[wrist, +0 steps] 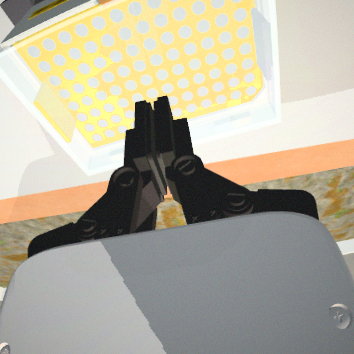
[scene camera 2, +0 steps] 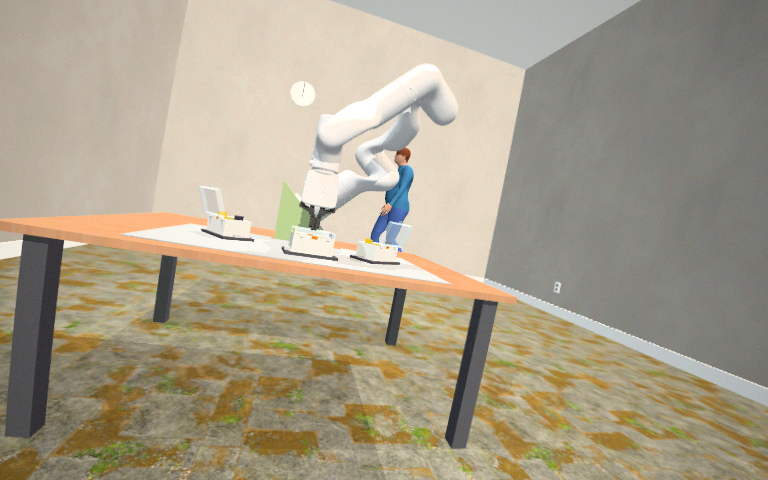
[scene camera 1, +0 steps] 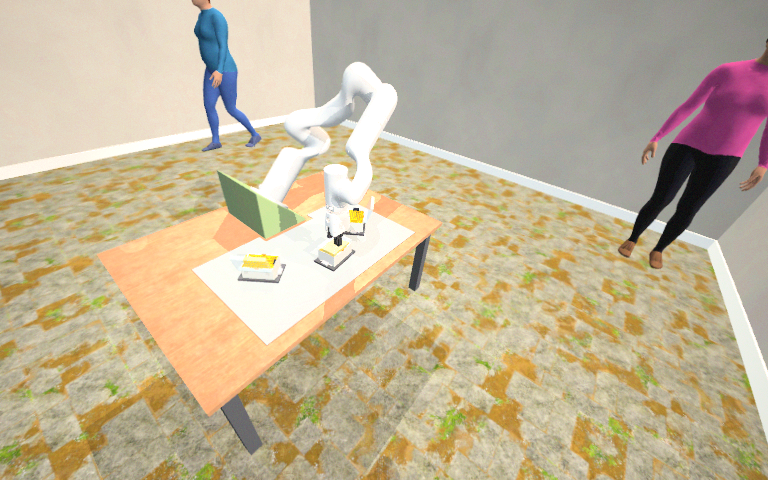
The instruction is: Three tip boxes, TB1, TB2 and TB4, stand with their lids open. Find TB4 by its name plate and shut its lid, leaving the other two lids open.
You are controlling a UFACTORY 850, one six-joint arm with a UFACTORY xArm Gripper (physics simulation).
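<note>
The middle tip box (scene camera 1: 335,255) (scene camera 2: 311,243) stands on a dark base. Its clear lid (wrist: 200,75) lies down over the yellow perforated rack; whether it sits fully flush I cannot tell. My gripper (scene camera 1: 338,242) (scene camera 2: 314,227) (wrist: 158,120) is shut and empty, pointing down, with its fingertips at the top of this box near one edge. The left tip box (scene camera 1: 261,268) (scene camera 2: 232,227) has its lid (scene camera 2: 211,199) standing open. The right tip box (scene camera 1: 356,226) (scene camera 2: 377,252) has its lid (scene camera 1: 370,208) (scene camera 2: 399,232) open too. The name plates are too small to read.
The boxes stand on a pale mat (scene camera 1: 271,316) (scene camera 2: 169,233) on the wooden table (scene camera 1: 164,305) (scene camera 2: 101,221). A green panel (scene camera 1: 243,206) (scene camera 2: 287,212) stands behind the mat beside the arm. One person (scene camera 1: 214,50) (scene camera 2: 402,181) is beyond the table and another (scene camera 1: 724,107) is at the right.
</note>
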